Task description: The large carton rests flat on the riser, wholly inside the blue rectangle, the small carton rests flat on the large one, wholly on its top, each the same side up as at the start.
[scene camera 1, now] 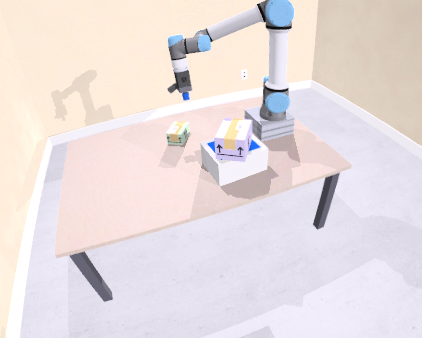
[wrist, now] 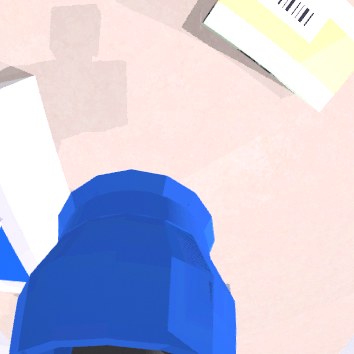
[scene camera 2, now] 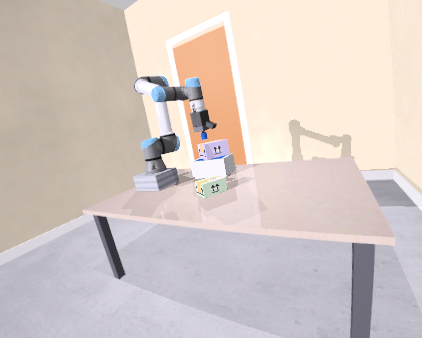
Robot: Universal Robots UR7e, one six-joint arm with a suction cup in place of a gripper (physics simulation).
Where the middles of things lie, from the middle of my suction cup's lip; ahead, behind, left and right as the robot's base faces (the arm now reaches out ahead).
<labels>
Now: suction cup 29 cm to the right of the large lilac carton (scene camera 1: 232, 141), 14 cm past it and 11 cm above it. Also, from my suction cup: white riser (scene camera 1: 224, 172): 26 cm to the left, 22 cm below, 15 cm behind.
</labels>
